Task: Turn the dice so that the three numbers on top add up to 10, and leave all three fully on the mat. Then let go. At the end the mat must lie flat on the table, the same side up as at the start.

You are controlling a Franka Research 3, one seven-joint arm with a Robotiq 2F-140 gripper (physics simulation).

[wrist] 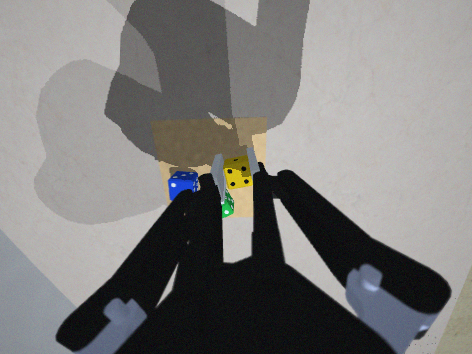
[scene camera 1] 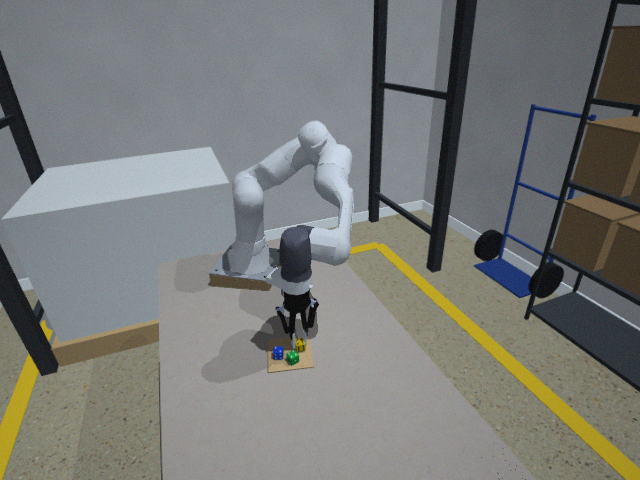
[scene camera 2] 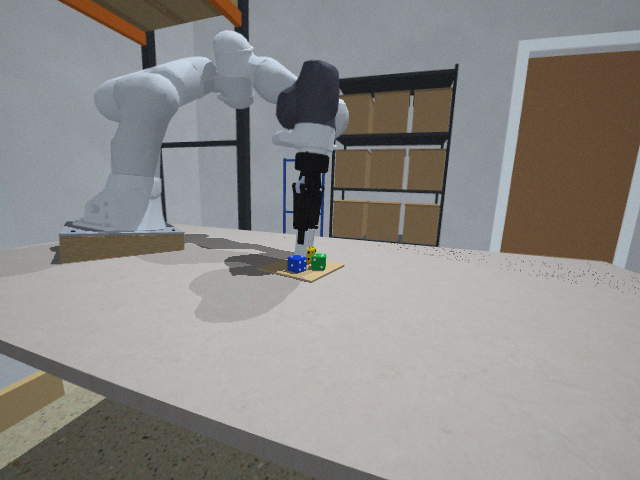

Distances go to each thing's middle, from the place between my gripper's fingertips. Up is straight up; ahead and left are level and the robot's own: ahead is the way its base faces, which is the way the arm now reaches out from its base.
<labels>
Now: hand 10 mm below the yellow die (wrist: 237,172) and 10 mm short of it. Also, from my hand: tan mat (scene camera 1: 305,357) 40 mm to the right, 10 mm below, 10 mm ahead.
</labels>
